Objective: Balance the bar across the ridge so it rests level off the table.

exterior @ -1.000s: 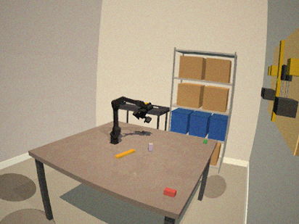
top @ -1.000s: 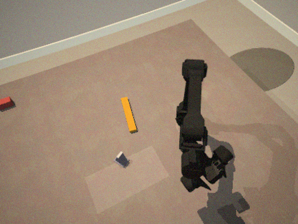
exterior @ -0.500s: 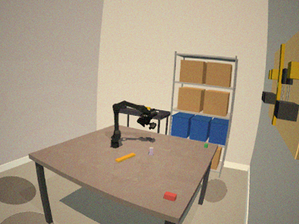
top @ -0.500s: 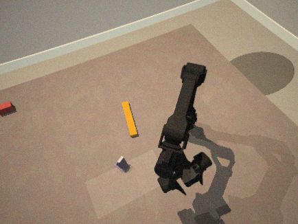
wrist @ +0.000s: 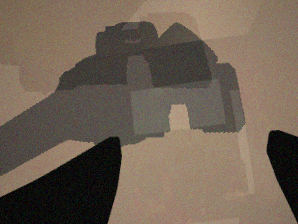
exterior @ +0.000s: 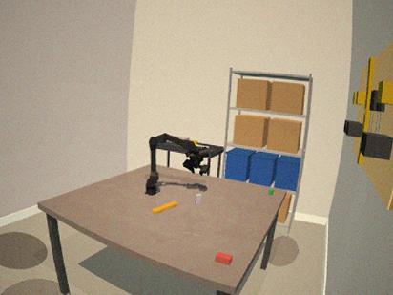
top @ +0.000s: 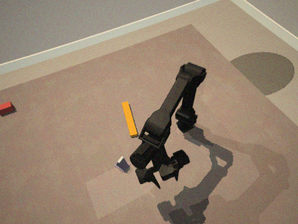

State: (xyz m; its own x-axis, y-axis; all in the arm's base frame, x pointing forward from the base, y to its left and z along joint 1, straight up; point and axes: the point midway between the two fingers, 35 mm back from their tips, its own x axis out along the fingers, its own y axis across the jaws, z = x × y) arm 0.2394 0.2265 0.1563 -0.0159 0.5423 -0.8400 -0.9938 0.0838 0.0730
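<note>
The yellow bar lies 40 cm to the right of my gripper tip, 12 cm below it and 2 cm behind it. From my gripper tip the other things lie so: red block 75 cm to the right, 50 cm ahead, 11 cm below; then small green block 50 cm ahead, 25 cm to the left, 11 cm below.
</note>
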